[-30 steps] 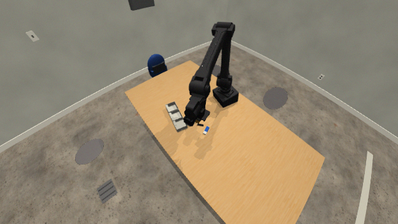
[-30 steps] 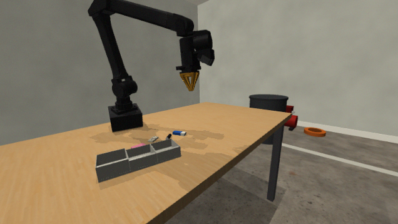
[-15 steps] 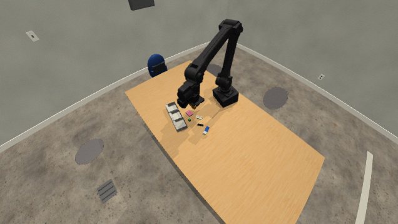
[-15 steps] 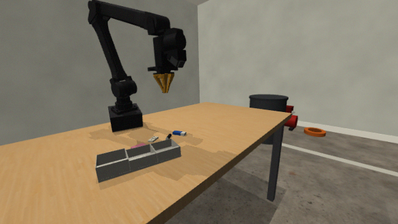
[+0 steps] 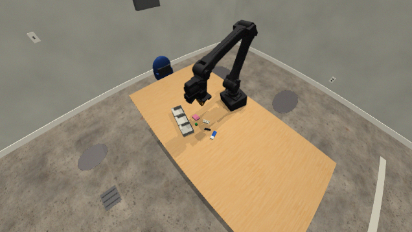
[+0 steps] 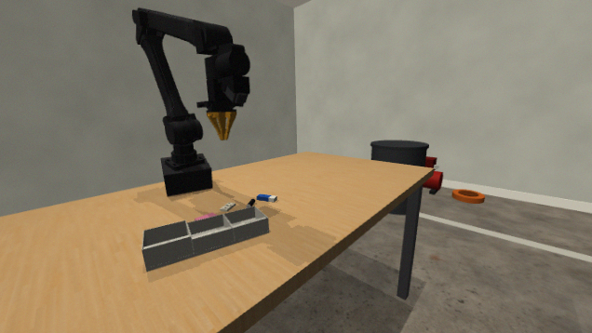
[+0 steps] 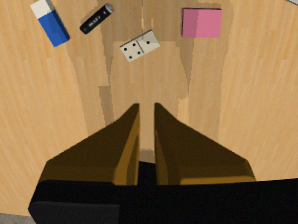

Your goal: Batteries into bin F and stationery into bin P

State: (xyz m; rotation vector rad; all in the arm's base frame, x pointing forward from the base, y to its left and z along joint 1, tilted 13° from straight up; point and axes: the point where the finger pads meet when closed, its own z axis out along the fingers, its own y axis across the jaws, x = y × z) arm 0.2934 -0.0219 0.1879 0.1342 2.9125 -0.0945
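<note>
The bin rack is 20 cm below my hand, 12 cm to the right of it and 9 cm ahead of it. Also, from my hand: green ball (21 cm below, 4 cm ahead, 2 cm to the right); black battery (21 cm below, 7 cm to the left, 1 cm ahead); white domino-like piece (21 cm below, 4 cm behind, 2 cm to the left).
</note>
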